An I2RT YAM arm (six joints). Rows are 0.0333 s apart.
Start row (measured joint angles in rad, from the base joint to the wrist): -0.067, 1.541, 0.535, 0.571, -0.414, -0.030
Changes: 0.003, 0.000, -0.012, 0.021, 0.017, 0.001; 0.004, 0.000, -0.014, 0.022, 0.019, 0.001; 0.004, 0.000, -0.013, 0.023, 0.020, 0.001; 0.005, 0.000, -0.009, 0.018, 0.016, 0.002; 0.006, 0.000, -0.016, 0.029, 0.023, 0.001; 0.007, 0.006, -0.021, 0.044, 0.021, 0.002; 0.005, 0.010, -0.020, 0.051, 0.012, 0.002; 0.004, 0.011, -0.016, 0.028, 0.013, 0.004
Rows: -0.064, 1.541, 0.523, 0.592, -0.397, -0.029; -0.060, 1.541, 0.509, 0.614, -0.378, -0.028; -0.056, 1.541, 0.496, 0.637, -0.358, -0.027; -0.051, 1.541, 0.487, 0.655, -0.342, -0.025; -0.045, 1.541, 0.471, 0.684, -0.319, -0.024; -0.038, 1.547, 0.450, 0.728, -0.298, -0.022; -0.033, 1.557, 0.430, 0.779, -0.286, -0.020; -0.029, 1.568, 0.414, 0.807, -0.273, -0.016
